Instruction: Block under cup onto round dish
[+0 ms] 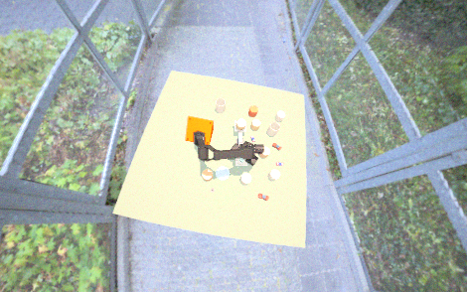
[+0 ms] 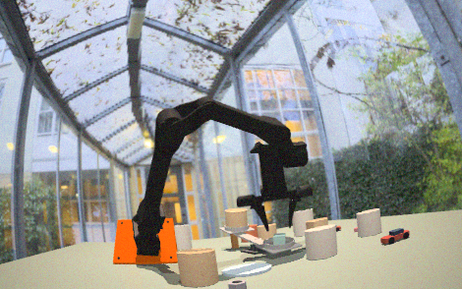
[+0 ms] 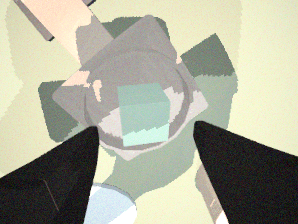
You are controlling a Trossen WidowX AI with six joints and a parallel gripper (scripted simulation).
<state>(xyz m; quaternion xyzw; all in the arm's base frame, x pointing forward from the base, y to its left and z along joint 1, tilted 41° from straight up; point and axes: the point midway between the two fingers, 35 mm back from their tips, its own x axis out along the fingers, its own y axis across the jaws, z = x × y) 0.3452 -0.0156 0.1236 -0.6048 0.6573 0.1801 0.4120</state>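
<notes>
The pale green block lies 30 mm below my gripper tip. Round my gripper tip: balance: 130 mm to the left, 50 mm below, 40 mm behind; then balance beam: 130 mm to the left, 40 mm behind, 30 mm below; then round pale dish: 130 mm to the right, 110 mm behind, 70 mm below.
</notes>
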